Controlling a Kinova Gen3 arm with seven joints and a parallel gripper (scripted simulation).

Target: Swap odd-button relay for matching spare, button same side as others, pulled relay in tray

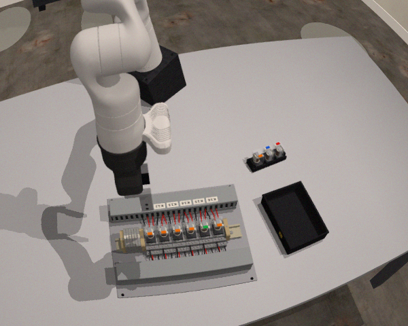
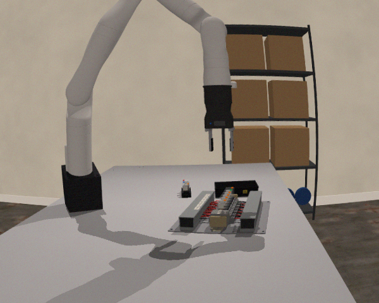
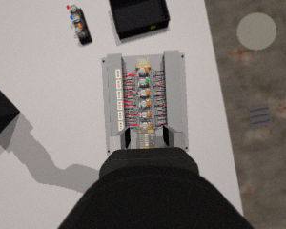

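My gripper is now 180 mm above the green-button relay and 120 mm to the right of it. From my hand the other things lie so: spare holder 320 mm to the left, 220 mm below, 200 mm behind; then blue-button relay 320 mm to the left, 200 mm below, 200 mm behind; then black tray 340 mm to the left, 210 mm below, 10 mm behind.
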